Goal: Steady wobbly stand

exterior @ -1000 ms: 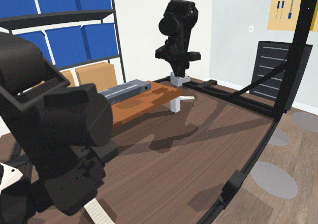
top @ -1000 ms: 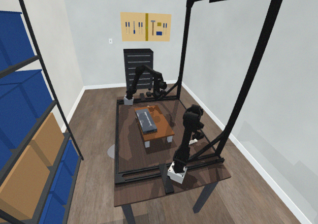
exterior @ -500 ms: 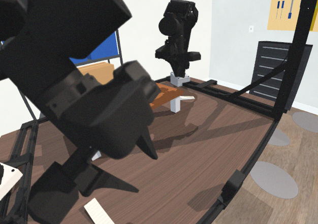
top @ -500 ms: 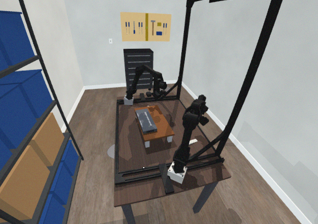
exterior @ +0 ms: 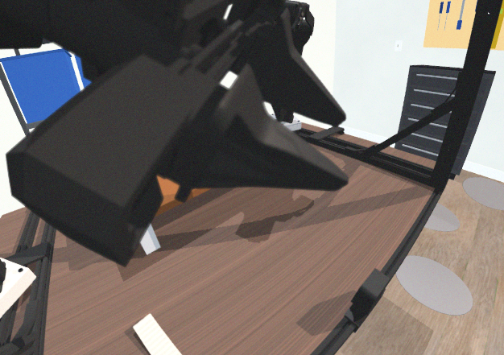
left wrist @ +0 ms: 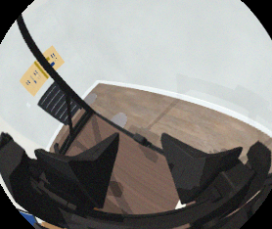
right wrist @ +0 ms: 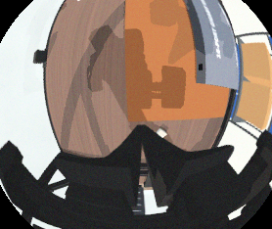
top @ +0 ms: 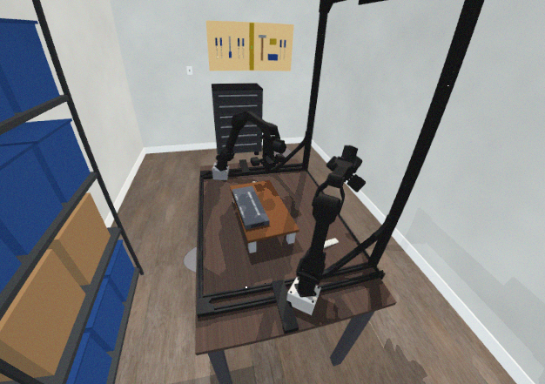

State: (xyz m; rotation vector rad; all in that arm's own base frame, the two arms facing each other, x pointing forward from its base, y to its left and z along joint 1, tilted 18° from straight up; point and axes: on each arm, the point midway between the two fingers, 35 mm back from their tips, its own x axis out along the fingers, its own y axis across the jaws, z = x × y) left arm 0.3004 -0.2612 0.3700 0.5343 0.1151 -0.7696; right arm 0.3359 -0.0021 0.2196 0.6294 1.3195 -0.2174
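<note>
Right now the white wedge is 280 mm below my left hand, 130 mm ahead of it and 110 mm to the left of it. Round my left hand: grey network switch: 410 mm ahead, 190 mm to the right, 180 mm below; stand: 360 mm ahead, 240 mm below, 180 mm to the right.
</note>
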